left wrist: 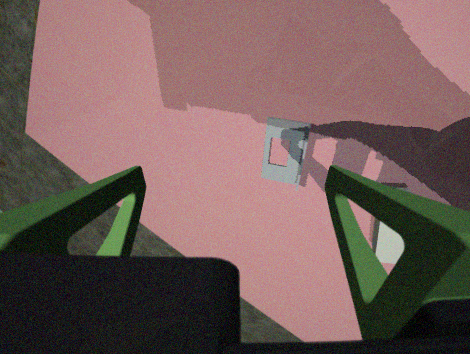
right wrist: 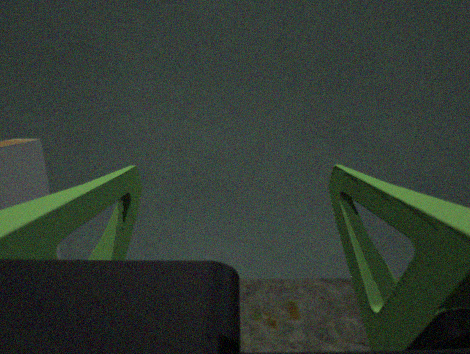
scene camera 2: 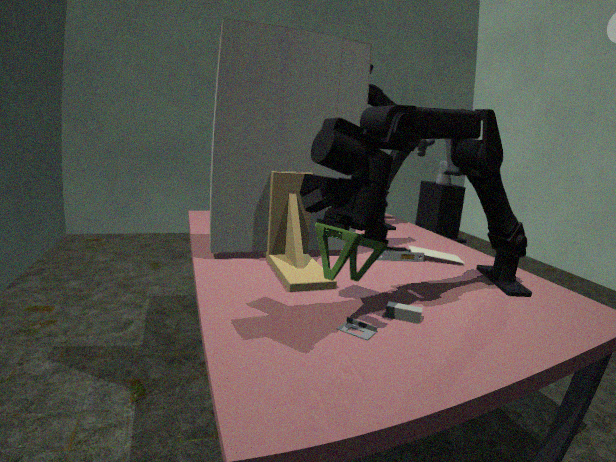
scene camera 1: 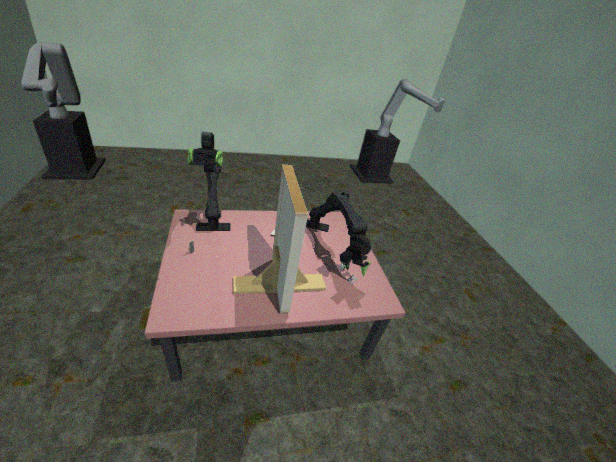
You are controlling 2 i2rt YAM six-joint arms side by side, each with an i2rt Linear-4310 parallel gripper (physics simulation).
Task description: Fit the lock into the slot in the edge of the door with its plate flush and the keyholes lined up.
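Frame: origin at the left arm's base, x ahead, y left, z up, level; centimetres.
Seen in the pictures: left gripper, between the fingertips: [left wrist: 235, 176] [scene camera 2: 342, 280] [scene camera 1: 355, 272]; right gripper, between the fingertips: [right wrist: 235, 176] [scene camera 1: 203, 158]; left arm's base, origin of its link: [scene camera 2: 501, 281] [scene camera 1: 313, 225]; right arm's base, origin of its link: [scene camera 1: 213, 227].
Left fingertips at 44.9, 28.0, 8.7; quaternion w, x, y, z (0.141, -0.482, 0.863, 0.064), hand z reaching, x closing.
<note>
Pixels of each thing's top centre, then the offset from my left fingertips to it, as dx, dy, dz. "spot": a spot on its surface instead.
- tall grey door, centre of its top: [scene camera 2: 299, 32] [scene camera 1: 293, 186] +12.4, -36.5, +48.3
- grey piece with a brass-coloured patch, a spot on its surface: [scene camera 2: 417, 257] spot: -24.2, -40.2, -7.4
- thin plate with a rectangular hole, centre of its top: [left wrist: 282, 158] [scene camera 2: 357, 325] [scene camera 1: 352, 278] -3.3, +0.3, -7.7
- grey-white block, centre of its top: [left wrist: 393, 236] [scene camera 2: 404, 306] -12.4, -5.5, -6.5
- flat white piece, centre of its top: [scene camera 2: 436, 250] -31.3, -45.4, -6.4
- small dark object, centre of its top: [scene camera 1: 191, 241] +5.0, -87.5, -1.1
The tall grey door [scene camera 1: 291, 250] [scene camera 2: 280, 100] [right wrist: 22, 172] stands upright in a yellow wooden stand [scene camera 1: 250, 285] [scene camera 2: 312, 277]. The slot in its edge does not show. A grey piece with a brass-coloured patch [scene camera 2: 417, 257], which looks like the lock, lies on the table behind my left gripper in scene camera 2. My left gripper [scene camera 1: 355, 270] [scene camera 2: 342, 278] [left wrist: 235, 176] is open and empty, pointing down above the table beside the stand. My right gripper [scene camera 1: 205, 156] [right wrist: 235, 176] is open and empty, raised high over its own base, away from the door.
A thin plate with a rectangular hole [scene camera 1: 351, 279] [scene camera 2: 367, 334] [left wrist: 280, 172] and a grey-white block [scene camera 2: 410, 313] [left wrist: 389, 242] lie near my left gripper. A flat white piece [scene camera 2: 437, 255] lies beside the lock-like piece. A small dark object [scene camera 1: 191, 247] stands on the table's left side.
</note>
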